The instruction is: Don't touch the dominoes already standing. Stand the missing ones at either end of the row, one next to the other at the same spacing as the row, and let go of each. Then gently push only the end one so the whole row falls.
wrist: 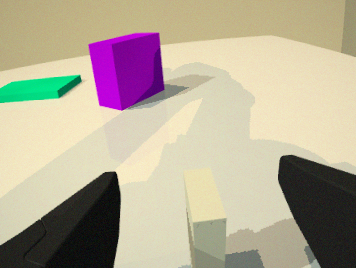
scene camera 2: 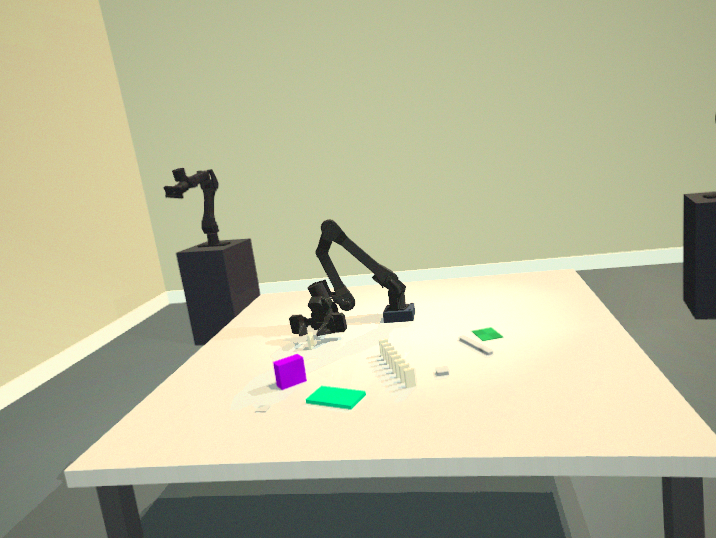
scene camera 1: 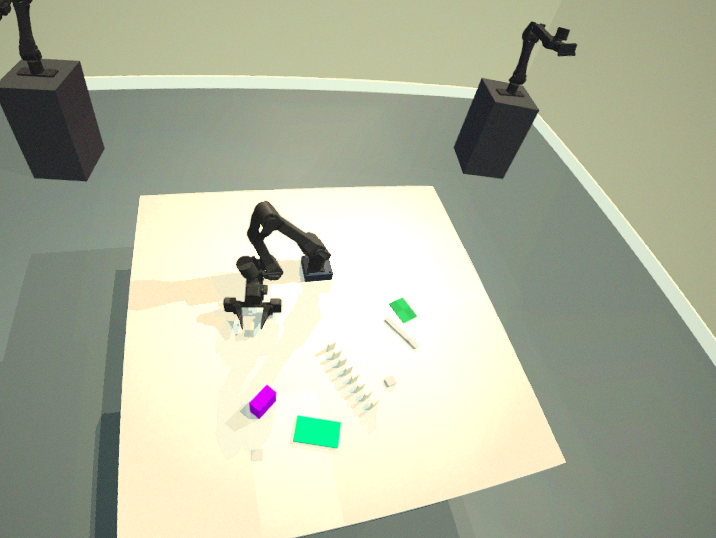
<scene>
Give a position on a purple block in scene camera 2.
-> At 289,371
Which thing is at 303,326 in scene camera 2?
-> My gripper.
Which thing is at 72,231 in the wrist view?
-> My gripper.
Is my gripper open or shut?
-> Open.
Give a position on a purple block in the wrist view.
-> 128,69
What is my gripper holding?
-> Nothing.
</scene>
